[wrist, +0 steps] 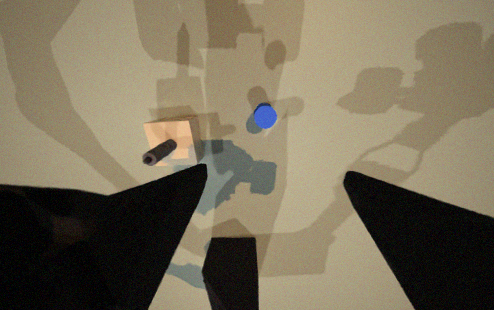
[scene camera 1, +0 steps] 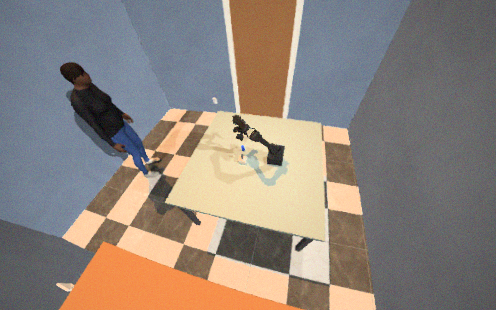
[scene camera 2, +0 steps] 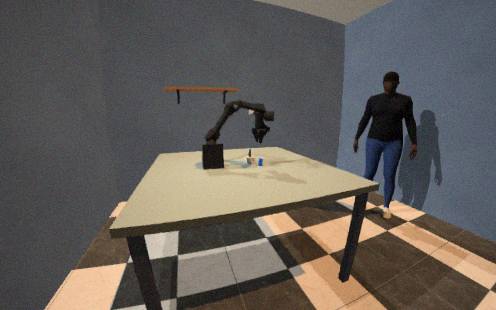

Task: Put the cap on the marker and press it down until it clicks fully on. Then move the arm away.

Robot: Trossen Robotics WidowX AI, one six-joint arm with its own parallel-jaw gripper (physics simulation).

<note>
In view: my gripper (wrist: 274, 174) and a block (wrist: 185, 131).
</note>
